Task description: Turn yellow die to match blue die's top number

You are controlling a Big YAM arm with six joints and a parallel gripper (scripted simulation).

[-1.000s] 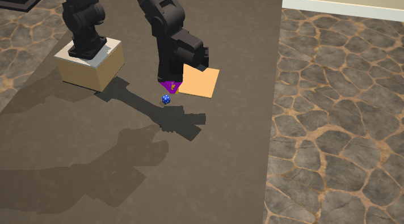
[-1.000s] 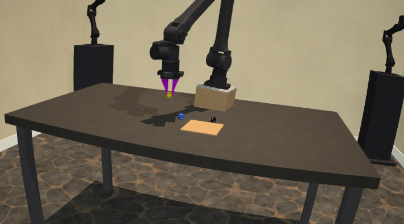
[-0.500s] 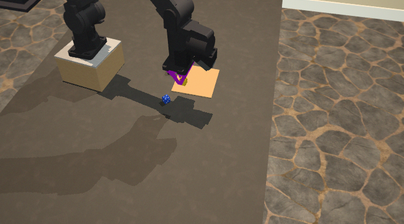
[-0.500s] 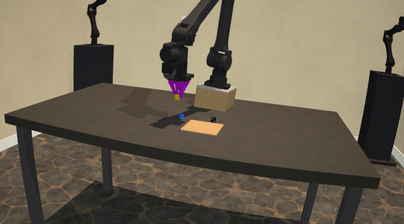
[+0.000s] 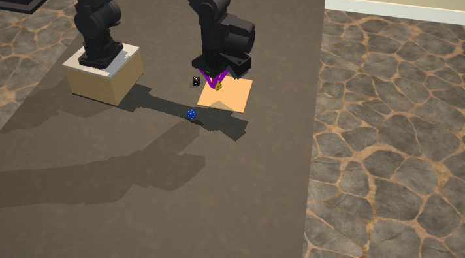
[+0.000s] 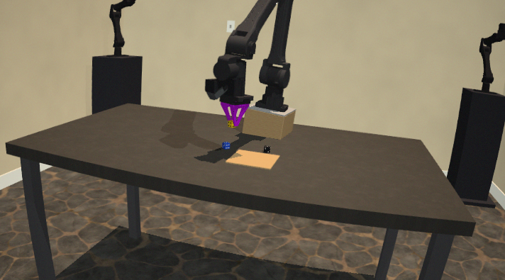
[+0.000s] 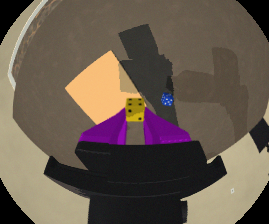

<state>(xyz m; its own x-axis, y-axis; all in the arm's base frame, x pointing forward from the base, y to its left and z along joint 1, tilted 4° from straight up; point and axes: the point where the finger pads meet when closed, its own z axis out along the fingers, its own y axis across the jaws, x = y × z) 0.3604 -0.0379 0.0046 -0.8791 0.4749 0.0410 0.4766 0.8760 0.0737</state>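
Right now my hand is 10 mm short of the orange mat, 80 mm to the right of it and 110 mm above it. From my hand the other things lie so: blue die: 60 mm behind, 40 mm to the right, 100 mm below; then black die: 90 mm behind, 90 mm to the left, 100 mm below; then yellow die: 10 mm ahead.
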